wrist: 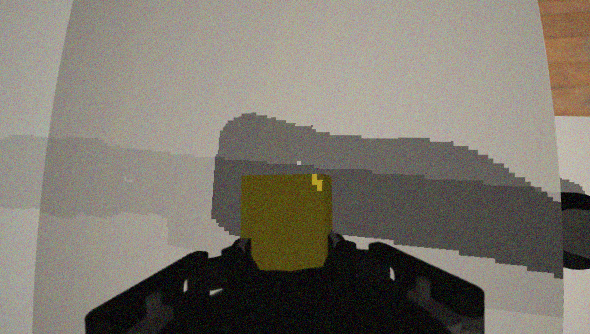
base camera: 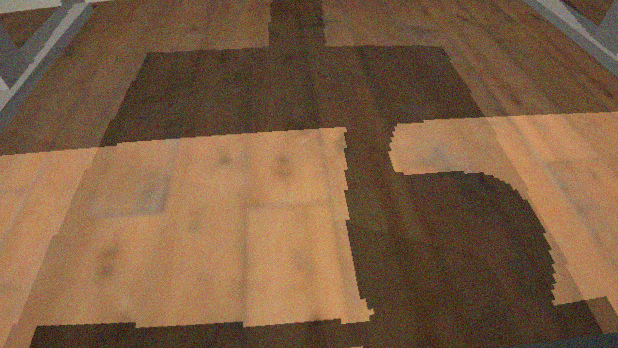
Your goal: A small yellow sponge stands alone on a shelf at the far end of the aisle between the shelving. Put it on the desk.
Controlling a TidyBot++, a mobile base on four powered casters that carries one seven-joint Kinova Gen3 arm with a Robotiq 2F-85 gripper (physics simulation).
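Seen in the pictures: gripper, between the fingertips: (wrist: 289, 241); arm's base, origin of its link: (wrist: 574, 230).
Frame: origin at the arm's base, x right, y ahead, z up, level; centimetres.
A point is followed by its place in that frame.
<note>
The yellow sponge (wrist: 287, 215) {y 50.3, x 3.2, z 39.0 cm} is between the fingertips of my gripper (wrist: 289, 241) {y 50.9, x 0.4, z 36.0 cm} in the wrist view. The gripper is shut on it, with one finger at its left side and one at its right. Beneath the sponge is a pale grey-white flat surface (wrist: 300, 65) {y 52.6, x 18.3, z 32.4 cm}, with the dark shadow of the arm and gripper across it. Whether this surface is the desk or a shelf I cannot tell, nor how high the sponge is above it. The gripper and the sponge do not show in the base camera view.
In the base camera view, grey metal frame parts (base camera: 47, 57) {y 72.5, x -50.8, z -37.9 cm} (base camera: 580, 31) stand at the upper left and upper right, with wooden floor (base camera: 200, 240) {y 30.5, x -11.3, z -39.6 cm} between them under broad shadows. In the wrist view, a black rounded object (wrist: 576, 230) {y 4.5, x 0.7, z 5.4 cm} is at the right edge, and wooden floor (wrist: 572, 60) {y -35.9, x 61.7, z -39.6 cm} shows at the upper right.
</note>
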